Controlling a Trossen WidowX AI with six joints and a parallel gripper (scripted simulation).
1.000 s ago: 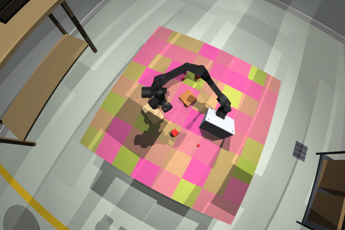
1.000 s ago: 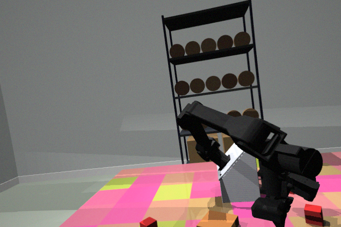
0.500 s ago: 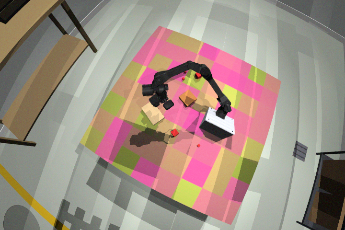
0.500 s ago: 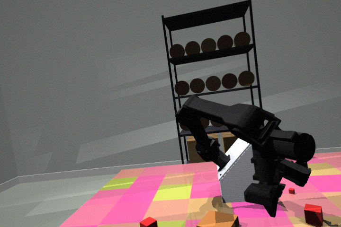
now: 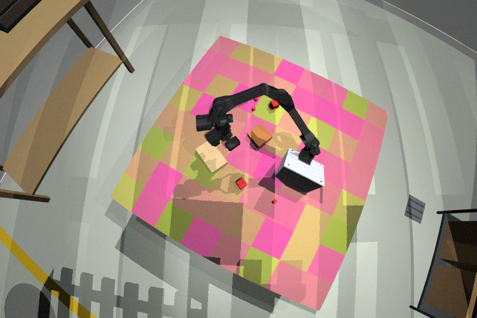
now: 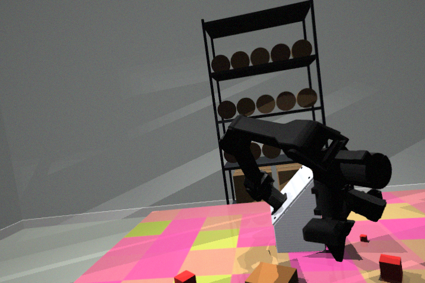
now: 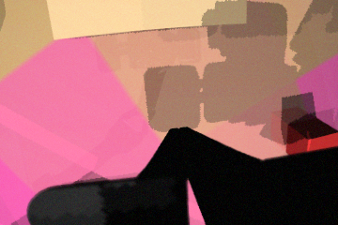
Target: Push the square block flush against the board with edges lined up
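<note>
Right now my gripper tip is 130 mm past the square block, 140 mm to the left of it and 110 mm above it. From my gripper tip the other things lie so: tan board: 40 mm ahead, 90 mm to the left, 110 mm below.
</note>
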